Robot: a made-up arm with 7 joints. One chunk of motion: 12 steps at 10 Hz.
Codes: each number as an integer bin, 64 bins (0 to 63) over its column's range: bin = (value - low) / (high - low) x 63, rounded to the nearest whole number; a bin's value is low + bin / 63 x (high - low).
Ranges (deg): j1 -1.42..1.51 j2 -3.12..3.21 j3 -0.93..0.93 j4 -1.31..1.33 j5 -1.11..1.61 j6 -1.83..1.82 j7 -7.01..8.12
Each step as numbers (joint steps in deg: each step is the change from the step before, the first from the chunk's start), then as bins.
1 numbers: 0.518 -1.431 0.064 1.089 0.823 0.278 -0.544
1 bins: 42 17 34 57 45 36 27
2 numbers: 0.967 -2.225 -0.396 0.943 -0.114 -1.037 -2.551
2 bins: 51 9 18 54 23 14 19
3 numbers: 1.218 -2.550 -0.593 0.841 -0.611 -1.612 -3.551
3 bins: 57 6 11 51 12 4 14
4 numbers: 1.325 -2.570 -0.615 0.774 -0.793 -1.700 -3.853
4 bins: 59 5 11 50 7 2 13
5 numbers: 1.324 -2.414 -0.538 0.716 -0.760 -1.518 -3.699
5 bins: 59 7 13 48 8 5 14
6 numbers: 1.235 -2.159 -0.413 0.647 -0.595 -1.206 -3.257
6 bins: 57 10 18 47 12 11 16
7 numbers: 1.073 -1.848 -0.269 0.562 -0.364 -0.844 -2.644
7 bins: 54 13 22 45 17 17 18
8 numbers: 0.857 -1.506 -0.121 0.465 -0.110 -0.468 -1.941
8 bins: 49 16 27 42 23 24 21
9 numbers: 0.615 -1.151 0.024 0.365 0.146 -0.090 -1.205
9 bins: 44 20 32 40 29 30 24
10 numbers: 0.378 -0.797 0.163 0.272 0.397 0.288 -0.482
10 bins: 39 23 37 38 35 37 27
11 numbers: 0.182 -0.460 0.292 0.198 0.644 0.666 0.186
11 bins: 34 26 41 36 41 43 30
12 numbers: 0.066 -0.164 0.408 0.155 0.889 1.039 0.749
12 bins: 32 29 45 35 46 50 32
